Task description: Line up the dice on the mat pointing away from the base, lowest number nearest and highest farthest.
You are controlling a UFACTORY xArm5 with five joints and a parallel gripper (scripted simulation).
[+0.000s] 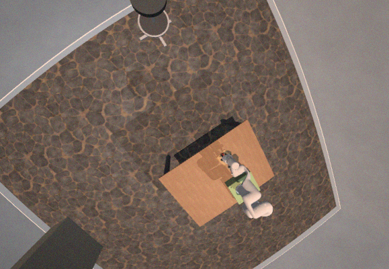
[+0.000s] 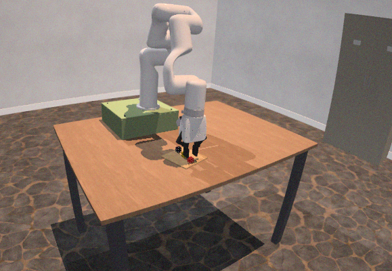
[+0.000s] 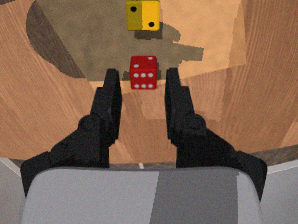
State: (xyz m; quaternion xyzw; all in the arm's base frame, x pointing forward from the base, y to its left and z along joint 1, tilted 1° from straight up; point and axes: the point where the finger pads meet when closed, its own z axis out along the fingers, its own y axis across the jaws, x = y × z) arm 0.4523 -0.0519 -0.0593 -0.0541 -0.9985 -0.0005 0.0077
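Right now my hand is 40 mm above the red die. Also, from my hand: black die 100 mm behind, 10 mm to the left, 40 mm below; then yellow die 50 mm behind, 10 mm to the left, 40 mm below; then tan mat 50 mm behind, 10 mm to the left, 50 mm below.
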